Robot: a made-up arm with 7 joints.
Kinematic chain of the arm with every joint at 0, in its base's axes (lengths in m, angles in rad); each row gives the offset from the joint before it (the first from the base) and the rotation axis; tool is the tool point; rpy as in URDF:
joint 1: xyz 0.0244 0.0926 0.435 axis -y
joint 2: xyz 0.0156 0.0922 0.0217 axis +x
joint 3: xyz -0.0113 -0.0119 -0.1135 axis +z
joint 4: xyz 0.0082 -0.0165 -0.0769 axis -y
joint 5: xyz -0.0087 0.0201 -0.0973 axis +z
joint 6: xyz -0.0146 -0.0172 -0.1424 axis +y
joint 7: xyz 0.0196 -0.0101 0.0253 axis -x
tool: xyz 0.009 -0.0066 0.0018 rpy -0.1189 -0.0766 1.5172
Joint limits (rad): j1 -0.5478..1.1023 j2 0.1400..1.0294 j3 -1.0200..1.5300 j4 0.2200..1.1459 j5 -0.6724..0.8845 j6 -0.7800..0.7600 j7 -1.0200..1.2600
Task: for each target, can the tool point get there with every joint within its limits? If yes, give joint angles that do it. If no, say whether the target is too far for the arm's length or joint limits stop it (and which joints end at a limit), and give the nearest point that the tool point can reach.
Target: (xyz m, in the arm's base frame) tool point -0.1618 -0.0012 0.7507
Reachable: no: joint limits stop it (at a limit: joint 1, joint 2, joint 4, joint 5) | nearest point 0.1008 0.4685 0.5897 | short by 0.562 m
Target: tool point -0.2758 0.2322 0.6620
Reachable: no: joint limits stop it (at a limit: joint 1, joint 2, joint 4, joint 5) | nearest point -0.0211 0.5147 0.5105 | short by 0.409 m
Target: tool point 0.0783 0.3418 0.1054
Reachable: yes | joints -0.0424 0.6495 -0.5764 0.4394 0.2275 -0.3672 0.5289
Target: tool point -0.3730 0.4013 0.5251
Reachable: no: joint limits stop it (at a limit: joint 1, joint 2, joint 3, joint 4, joint 5, joint 6) | nearest point -0.0449 0.5228 0.4818 | short by 0.353 m
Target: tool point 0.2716 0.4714 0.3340
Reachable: yes | joints 0.8315 0.6749 0.7751 0.3421 0.4689 0.4025 0.4984
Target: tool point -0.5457 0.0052 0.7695
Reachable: no: too far | nearest point -0.1720 0.1815 0.1209 | short by 0.769 m
